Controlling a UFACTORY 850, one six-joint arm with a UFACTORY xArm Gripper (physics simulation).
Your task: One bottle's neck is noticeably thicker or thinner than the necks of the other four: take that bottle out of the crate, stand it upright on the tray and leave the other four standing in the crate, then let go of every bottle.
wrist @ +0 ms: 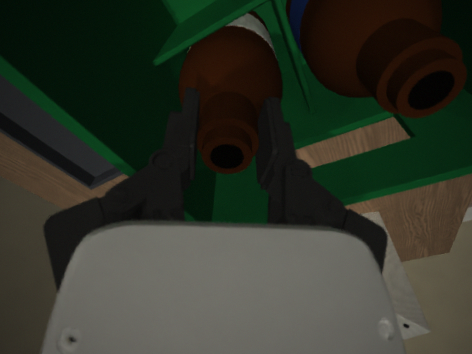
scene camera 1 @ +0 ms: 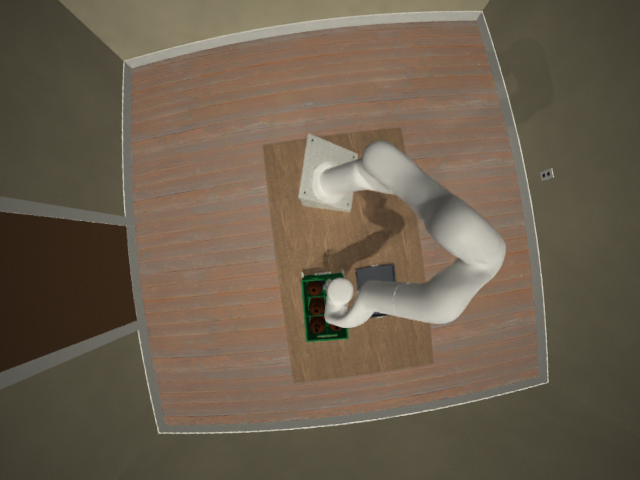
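Observation:
The green crate [scene camera 1: 305,310] [wrist: 380,175] stands on the table with brown bottles in its cells. Four show in the scene view: three in the left column [scene camera 1: 314,288] [scene camera 1: 316,306] [scene camera 1: 317,324] and one partly covered at lower right [scene camera 1: 336,326]. My gripper [wrist: 229,112] points down into a corner cell, shut on the neck of a white-labelled bottle [wrist: 230,75] that stands in the crate. Its fingers are hidden under the arm in the scene view. A blue-labelled bottle [wrist: 340,50] stands in the adjoining cell. The dark tray [scene camera 1: 374,276] [wrist: 45,125] lies beside the crate, partly covered by the arm.
Green dividers [wrist: 210,32] [wrist: 295,65] flank the white-labelled bottle's cell. The crate's end wall has a handle slot. The robot base [scene camera 1: 330,155] stands at the table's upper end in the scene view. The arm arches over the table's right edge and above the tray.

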